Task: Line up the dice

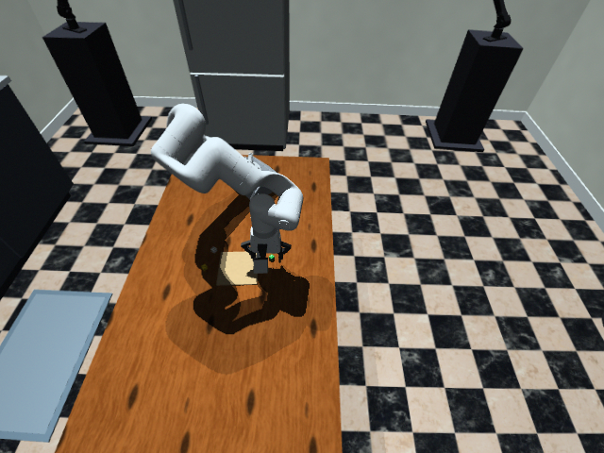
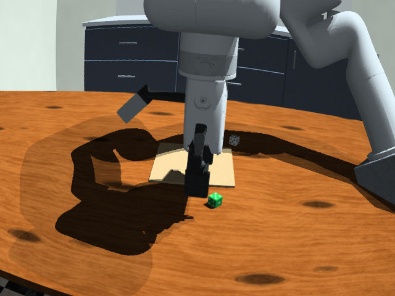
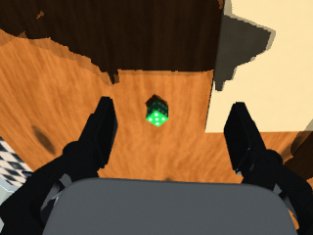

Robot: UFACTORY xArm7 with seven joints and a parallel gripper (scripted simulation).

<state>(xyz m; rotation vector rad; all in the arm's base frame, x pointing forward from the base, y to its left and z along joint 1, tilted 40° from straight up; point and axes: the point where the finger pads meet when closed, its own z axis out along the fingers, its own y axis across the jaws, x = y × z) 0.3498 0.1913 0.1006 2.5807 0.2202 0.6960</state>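
The green die is 3 cm behind my hand, 1 cm to the left of it and 4 cm below it. The rest, counted from my hand: yellow die (4 cm ahead, 22 cm to the right, 4 cm below); then white die (4 cm behind, 21 cm to the right, 4 cm below); then tan mat (2 cm ahead, 10 cm to the right, 4 cm below).
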